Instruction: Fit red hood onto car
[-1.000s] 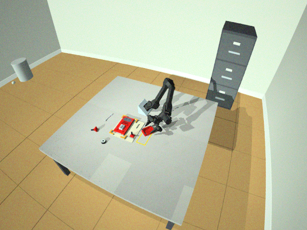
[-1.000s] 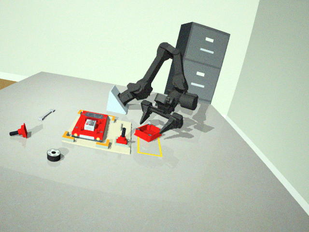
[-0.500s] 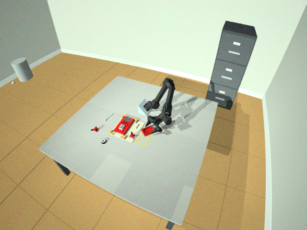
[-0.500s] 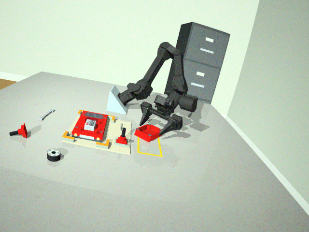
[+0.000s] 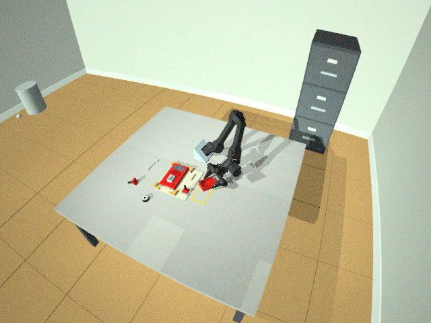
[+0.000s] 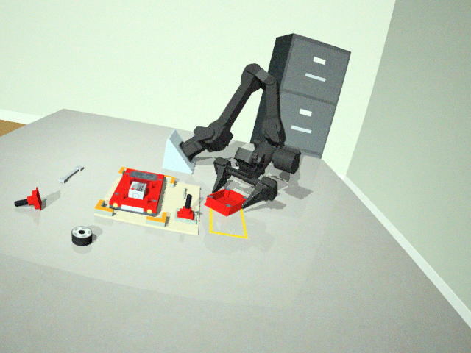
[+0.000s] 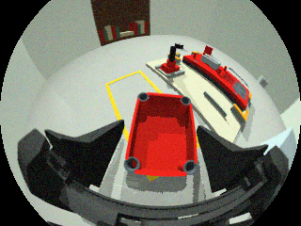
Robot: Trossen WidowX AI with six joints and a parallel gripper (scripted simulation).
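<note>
The black post lies 11 cm ahead of my gripper tip, 9 cm to the right of it and 2 cm above it. The rest, counted from my gripper tip: red hood (1 cm below); black wheel (29 cm ahead, 26 cm to the right, 1 cm below); white engine block (9 cm ahead, 21 cm to the right, 1 cm above).
</note>
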